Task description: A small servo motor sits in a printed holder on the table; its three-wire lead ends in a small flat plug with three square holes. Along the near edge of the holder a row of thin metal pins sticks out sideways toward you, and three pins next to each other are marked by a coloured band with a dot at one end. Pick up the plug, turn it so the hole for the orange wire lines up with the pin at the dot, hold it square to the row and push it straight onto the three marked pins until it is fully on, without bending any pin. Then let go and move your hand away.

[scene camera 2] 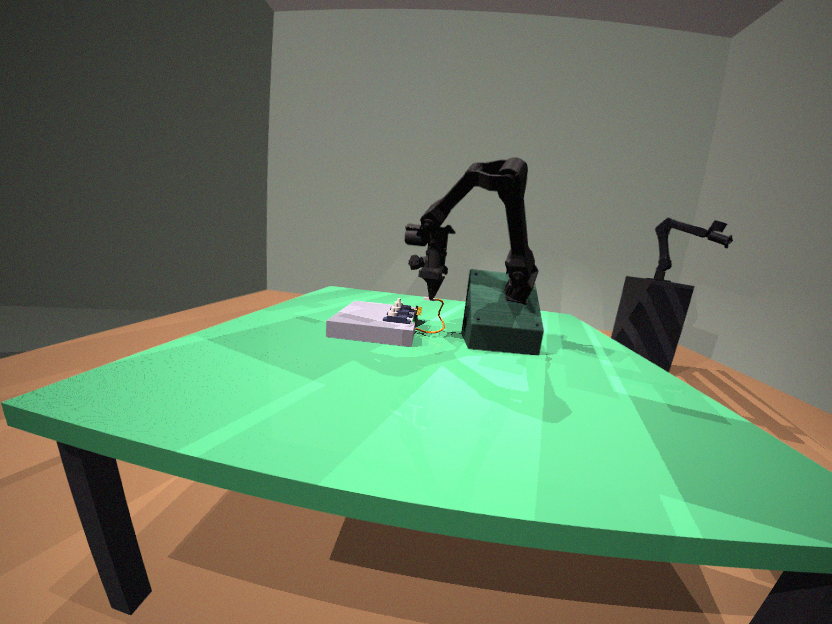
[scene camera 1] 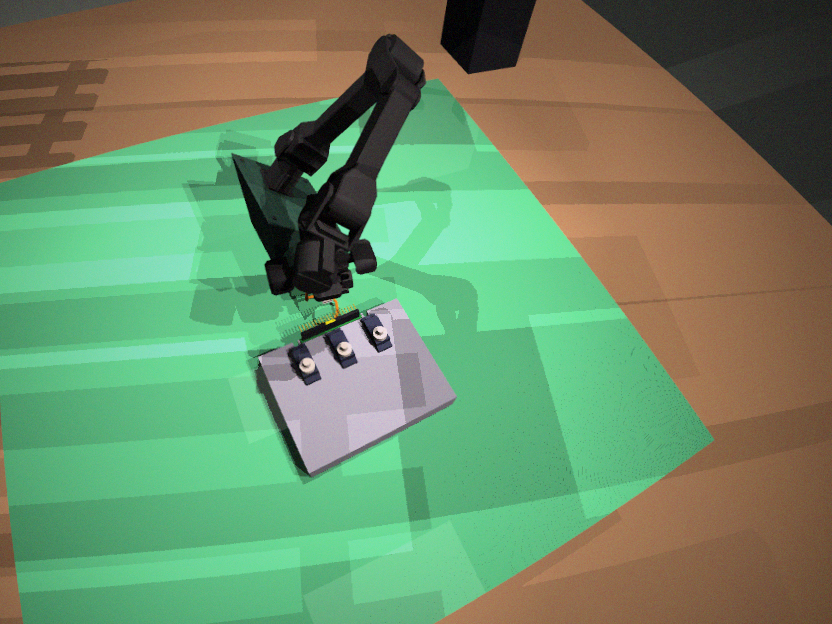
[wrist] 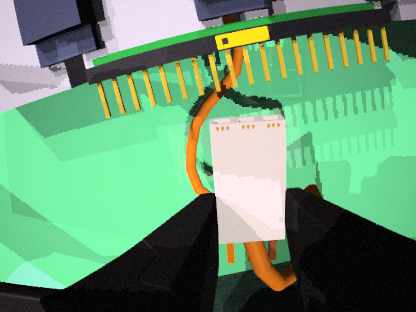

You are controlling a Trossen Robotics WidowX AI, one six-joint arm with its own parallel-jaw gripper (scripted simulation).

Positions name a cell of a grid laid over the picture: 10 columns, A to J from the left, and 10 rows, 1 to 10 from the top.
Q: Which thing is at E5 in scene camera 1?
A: The gripper.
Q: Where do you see a grey printed holder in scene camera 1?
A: E7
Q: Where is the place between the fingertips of the gripper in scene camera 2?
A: F5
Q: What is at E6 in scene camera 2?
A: A grey printed holder.
